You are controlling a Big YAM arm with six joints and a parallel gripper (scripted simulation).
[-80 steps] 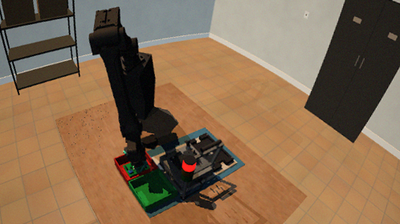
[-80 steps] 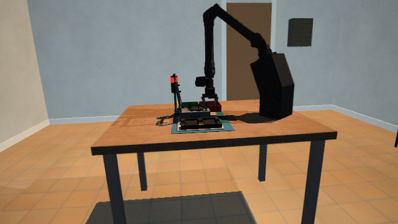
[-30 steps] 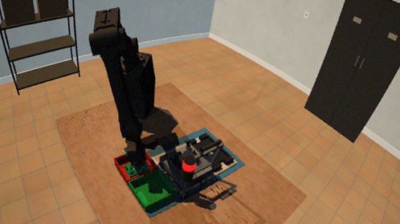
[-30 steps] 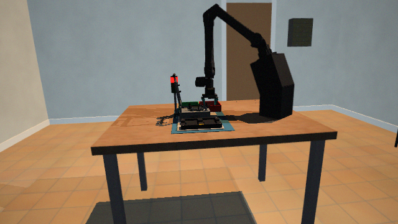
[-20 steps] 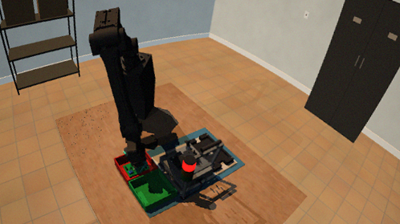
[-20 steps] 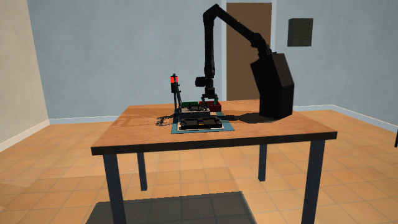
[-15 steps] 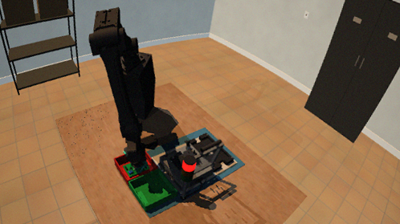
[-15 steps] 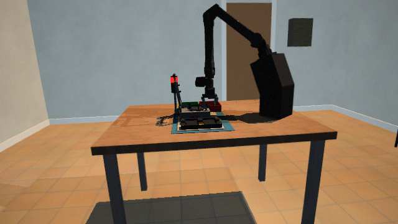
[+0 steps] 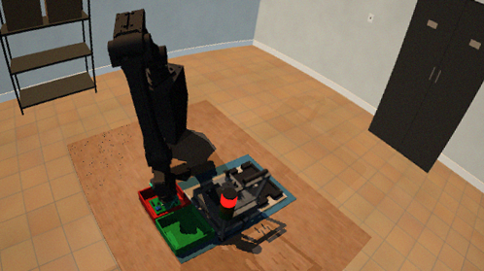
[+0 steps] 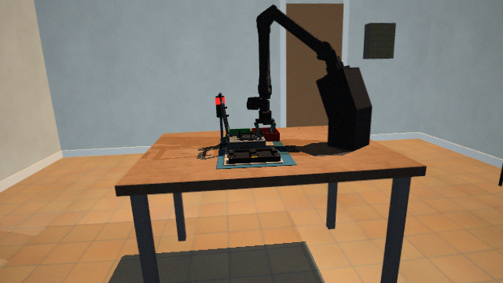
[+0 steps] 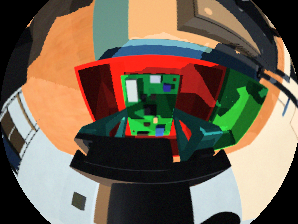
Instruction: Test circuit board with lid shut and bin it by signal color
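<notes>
The red bin is right at my hand. From my hand the other things lie so: green bin: 140 mm ahead, 40 mm to the right; then tester lid: 260 mm ahead, 170 mm above, 140 mm to the left; then green circuit board: right at my hand.
</notes>
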